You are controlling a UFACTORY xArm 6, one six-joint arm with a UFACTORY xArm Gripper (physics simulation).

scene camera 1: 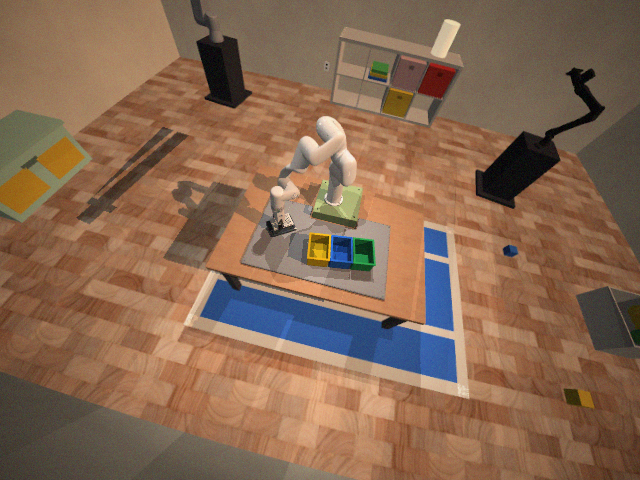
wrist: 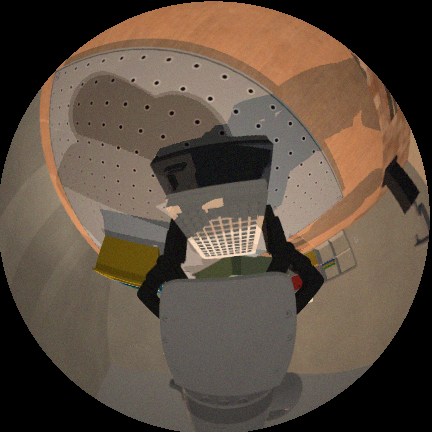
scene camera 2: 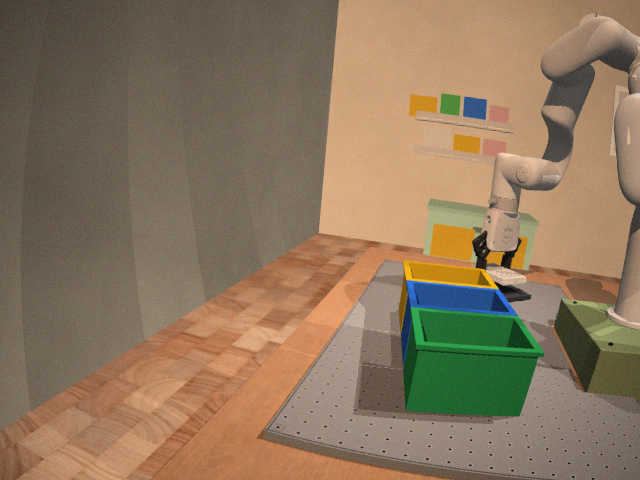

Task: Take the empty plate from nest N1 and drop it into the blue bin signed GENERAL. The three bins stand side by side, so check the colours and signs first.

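Places are measured from the arm's base along level axes (x ahead, y left, z up), in centimetres.
Where they show: gripper, fingertip midpoint: (scene camera 1: 278, 223) (wrist: 220, 218) (scene camera 2: 492, 272); arm's base, origin of the base link: (scene camera 1: 333, 198) (scene camera 2: 634, 320).
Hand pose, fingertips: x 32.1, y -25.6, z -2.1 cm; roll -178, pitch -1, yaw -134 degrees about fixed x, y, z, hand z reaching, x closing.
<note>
Each offset is from my fingertips to the top centre of the thing. Level surfaces: height alone.
A pale gridded plate {dx -1.6, dy +1.6, dz +1.2 cm} (scene camera 1: 283, 222) (scene camera 2: 508, 276) (wrist: 227, 239) is between the fingers of my gripper (scene camera 1: 281, 219) (scene camera 2: 494, 266) (wrist: 220, 218), which is shut on it. The plate is slightly above the black nest {dx -1.2, dy +1.3, dz -2.5 cm} (scene camera 2: 516, 295) (wrist: 231, 161), with a small gap showing. The blue bin {dx +4.1, dy +42.4, dz +5.7 cm} (scene camera 1: 341, 250) (scene camera 2: 457, 298) stands between the yellow bin (scene camera 1: 319, 249) (scene camera 2: 448, 273) (wrist: 128, 257) and the green bin (scene camera 1: 363, 252) (scene camera 2: 467, 384). All three are open at the top. Their signs cannot be read in these views. The nest's label cannot be read either.
The bins stand on a grey perforated mat {dz -4.2 cm} (scene camera 1: 310, 275) (scene camera 2: 330, 413) (wrist: 135, 67) on a wooden table {dz -5.5 cm} (scene camera 1: 408, 248) (scene camera 2: 206, 439). The green arm base (scene camera 1: 338, 206) (scene camera 2: 607, 361) stands behind the bins. In scene camera 2, the yellow bin stands nearest the gripper.
</note>
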